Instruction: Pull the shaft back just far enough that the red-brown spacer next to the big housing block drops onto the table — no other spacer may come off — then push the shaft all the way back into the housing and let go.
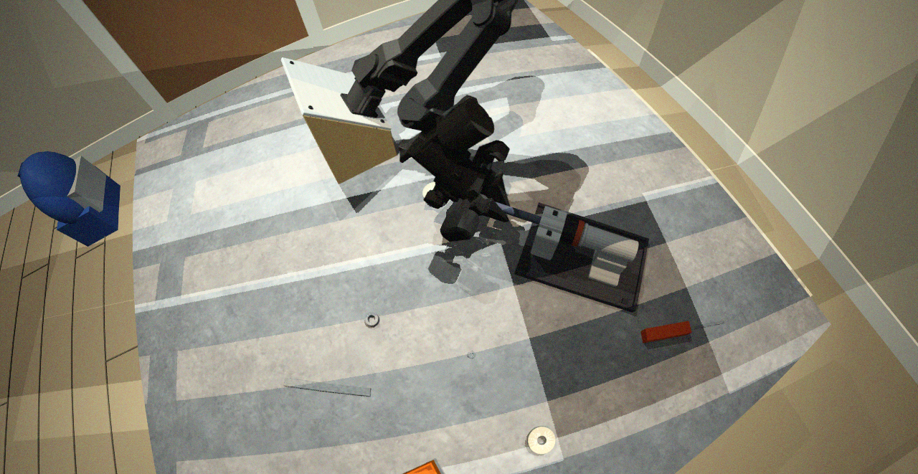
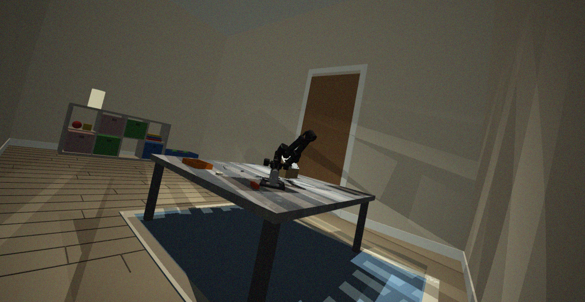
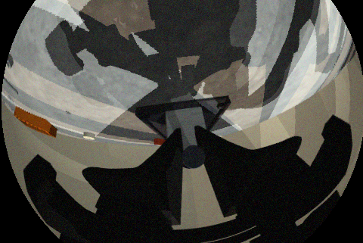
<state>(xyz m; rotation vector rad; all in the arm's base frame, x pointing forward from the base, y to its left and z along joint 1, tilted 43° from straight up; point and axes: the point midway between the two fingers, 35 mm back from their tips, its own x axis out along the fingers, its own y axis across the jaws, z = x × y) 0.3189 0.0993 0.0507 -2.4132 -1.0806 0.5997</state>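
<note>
Now: gripper tip 30 mm short of the blue-grey shaft, 30 mm to the right of it and 20 mm below it. Round my gripper tip: fixture 130 mm ahead, 100 mm to the left, 10 mm below; white washer 140 mm behind, 70 mm to the right, 50 mm below; red-brown spacer 100 mm ahead, 70 mm to the left, 20 mm above.
</note>
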